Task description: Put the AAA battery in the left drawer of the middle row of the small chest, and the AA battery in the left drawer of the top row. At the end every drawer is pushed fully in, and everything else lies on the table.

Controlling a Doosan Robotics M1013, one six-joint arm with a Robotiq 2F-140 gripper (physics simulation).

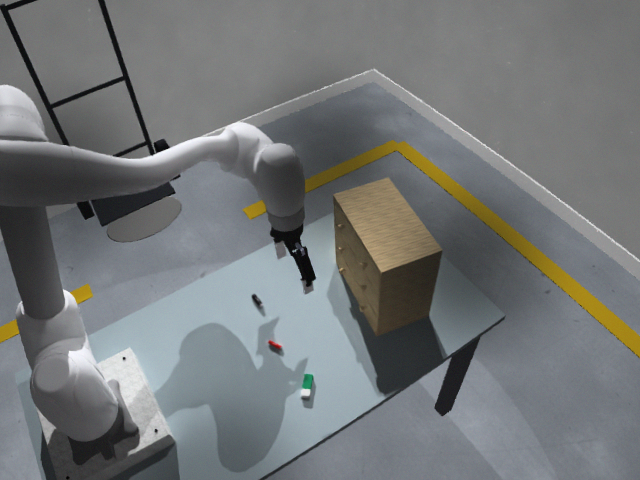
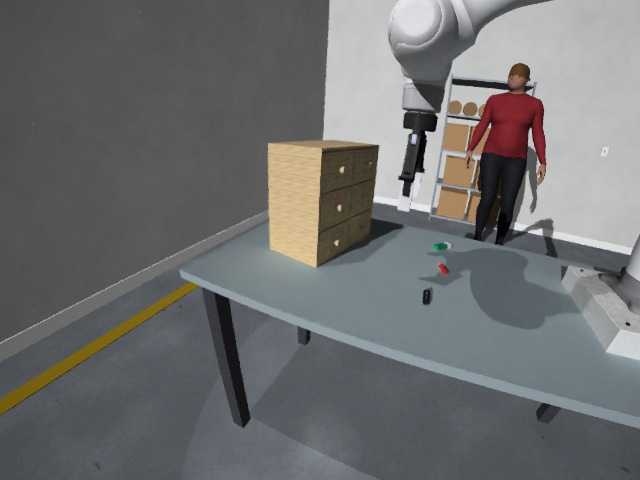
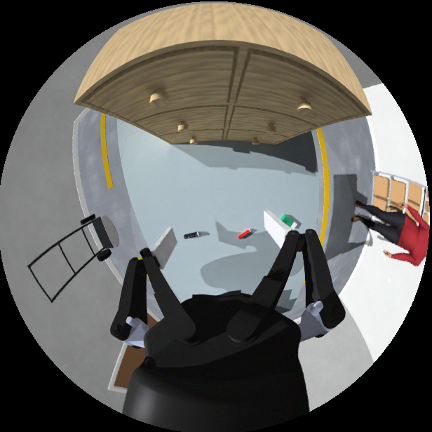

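Seen in the pictures: gripper, between the fingertips: [image 1: 294, 273] [image 2: 408, 202]; arm's base, origin of its link: [image 1: 97, 421].
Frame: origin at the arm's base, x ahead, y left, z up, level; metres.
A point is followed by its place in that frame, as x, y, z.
Note:
The small wooden chest [image 1: 387, 227] {0.891, -0.069, 0.244} [image 2: 294, 201] {0.924, 0.104, 0.103} [image 3: 215, 25] stands upright, its drawers all looking pushed in. Its top left drawer [image 2: 332, 161] {0.838, 0.075, 0.210} [image 3: 195, 80] and middle left drawer [image 2: 339, 207] {0.819, 0.056, 0.091} [image 3: 182, 126] have round knobs. A small red battery [image 1: 275, 344] {0.527, -0.034, -0.052} [image 2: 443, 268] {0.526, -0.027, -0.053} [image 3: 244, 234], probably the AAA, lies on the table. A black battery with a silvery end [image 1: 256, 300] {0.557, 0.132, -0.049} [image 2: 426, 296] {0.561, 0.142, -0.049} [image 3: 191, 235], slightly thicker, probably the AA, lies apart from it. My gripper [image 1: 294, 269] {0.650, 0.026, 0.127} [image 2: 410, 193] {0.650, 0.026, 0.127} [image 3: 218, 227] is open and empty, high above the table in front of the drawers.
A green and white block [image 1: 307, 385] {0.532, -0.198, -0.049} [image 2: 442, 246] {0.533, -0.181, -0.051} [image 3: 288, 220] lies on the table [image 1: 206, 310] {0.411, 0.198, -0.062} [image 2: 361, 310] {0.686, 0.238, -0.062} beyond the red battery. The robot's base plate [image 1: 139, 392] {0.131, 0.018, -0.003} [image 2: 594, 304] {0.158, 0.055, -0.016} is at the table's other end. A person [image 2: 516, 124] stands by a shelf rack behind the table.

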